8 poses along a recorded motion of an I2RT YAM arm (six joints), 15 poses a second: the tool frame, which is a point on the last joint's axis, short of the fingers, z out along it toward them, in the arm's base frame.
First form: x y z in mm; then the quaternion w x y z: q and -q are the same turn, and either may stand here.
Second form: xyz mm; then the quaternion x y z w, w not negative. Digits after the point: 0 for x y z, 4 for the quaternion.
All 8 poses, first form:
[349 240 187 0.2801 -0.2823 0.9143 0.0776]
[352 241 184 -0.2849 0.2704 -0.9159 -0.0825]
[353 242 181 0.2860 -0.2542 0.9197 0.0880]
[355 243 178 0.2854 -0.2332 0.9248 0.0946]
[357 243 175 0.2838 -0.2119 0.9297 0.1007]
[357 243 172 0.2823 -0.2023 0.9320 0.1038]
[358 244 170 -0.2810 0.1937 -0.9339 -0.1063]
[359 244 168 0.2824 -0.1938 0.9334 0.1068]
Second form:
[349 240 187 -0.2823 0.9143 0.0776 0.2801]
[352 241 184 -0.2704 0.9159 0.0825 0.2849]
[353 242 181 -0.2542 0.9197 0.0880 0.2860]
[355 243 178 -0.2332 0.9248 0.0946 0.2854]
[357 243 175 -0.2119 0.9297 0.1007 0.2838]
[357 243 172 -0.2023 0.9320 0.1038 0.2823]
[358 244 170 -0.1937 0.9339 0.1063 0.2810]
[359 244 168 -0.1938 0.9334 0.1068 0.2824]

